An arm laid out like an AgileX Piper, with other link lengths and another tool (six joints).
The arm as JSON. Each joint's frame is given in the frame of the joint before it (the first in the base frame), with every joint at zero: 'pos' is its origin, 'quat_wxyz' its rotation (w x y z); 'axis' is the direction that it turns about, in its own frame. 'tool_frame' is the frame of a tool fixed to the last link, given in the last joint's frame.
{
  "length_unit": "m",
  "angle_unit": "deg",
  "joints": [
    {
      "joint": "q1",
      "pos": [
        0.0,
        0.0,
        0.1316
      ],
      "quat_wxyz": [
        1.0,
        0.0,
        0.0,
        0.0
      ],
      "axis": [
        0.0,
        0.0,
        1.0
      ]
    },
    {
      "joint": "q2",
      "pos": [
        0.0,
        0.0,
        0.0
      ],
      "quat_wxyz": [
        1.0,
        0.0,
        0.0,
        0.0
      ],
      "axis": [
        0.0,
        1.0,
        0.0
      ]
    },
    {
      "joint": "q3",
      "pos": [
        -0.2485,
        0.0,
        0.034
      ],
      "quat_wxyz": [
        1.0,
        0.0,
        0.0,
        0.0
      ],
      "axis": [
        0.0,
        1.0,
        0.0
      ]
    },
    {
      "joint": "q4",
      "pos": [
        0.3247,
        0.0,
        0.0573
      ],
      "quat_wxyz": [
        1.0,
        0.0,
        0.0,
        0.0
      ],
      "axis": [
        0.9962,
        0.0,
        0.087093
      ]
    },
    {
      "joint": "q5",
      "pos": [
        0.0,
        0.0,
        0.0
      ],
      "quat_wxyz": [
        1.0,
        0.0,
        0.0,
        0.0
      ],
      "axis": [
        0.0,
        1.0,
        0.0
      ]
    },
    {
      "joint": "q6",
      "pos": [
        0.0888,
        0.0,
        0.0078
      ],
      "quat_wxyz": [
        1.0,
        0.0,
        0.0,
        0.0
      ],
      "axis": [
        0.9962,
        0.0,
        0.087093
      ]
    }
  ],
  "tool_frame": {
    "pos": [
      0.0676,
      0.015,
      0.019
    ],
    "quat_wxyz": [
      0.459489,
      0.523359,
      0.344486,
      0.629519
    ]
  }
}
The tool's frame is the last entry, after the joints.
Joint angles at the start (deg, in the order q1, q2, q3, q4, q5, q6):
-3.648, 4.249, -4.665, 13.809, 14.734, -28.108
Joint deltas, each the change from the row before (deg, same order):
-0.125, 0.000, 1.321, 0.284, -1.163, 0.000
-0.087, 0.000, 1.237, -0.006, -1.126, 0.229
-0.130, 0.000, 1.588, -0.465, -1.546, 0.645
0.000, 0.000, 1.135, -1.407, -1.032, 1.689
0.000, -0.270, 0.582, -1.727, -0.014, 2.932
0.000, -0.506, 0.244, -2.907, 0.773, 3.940
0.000, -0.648, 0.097, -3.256, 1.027, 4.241
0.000, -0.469, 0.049, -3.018, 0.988, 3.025
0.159, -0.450, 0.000, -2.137, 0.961, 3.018
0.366, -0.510, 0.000, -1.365, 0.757, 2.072
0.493, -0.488, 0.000, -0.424, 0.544, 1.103
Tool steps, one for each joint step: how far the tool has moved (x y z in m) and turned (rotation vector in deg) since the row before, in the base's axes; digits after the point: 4 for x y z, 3 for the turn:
0.0013, -0.0012, -0.0079, 0.318, 0.172, -0.381
0.0011, -0.0012, -0.0074, 0.246, 0.141, -0.397
0.0012, -0.0019, -0.0093, 0.192, 0.105, -0.621
0.0007, -0.0014, -0.0069, 0.274, 0.179, -0.524
-0.0001, -0.0010, -0.0036, 1.186, 0.315, -0.495
-0.0006, -0.0012, -0.0020, 1.010, 0.542, -0.571
-0.0009, -0.0016, -0.0008, 0.946, 0.490, -0.703
-0.0008, -0.0016, -0.0013, -0.010, 0.600, -0.588
-0.0007, -0.0008, -0.0005, 0.850, 0.457, -0.504
-0.0007, 0.0005, 0.0003, 0.675, 0.191, -0.134
-0.0007, 0.0016, 0.0007, 0.656, 0.007, 0.217

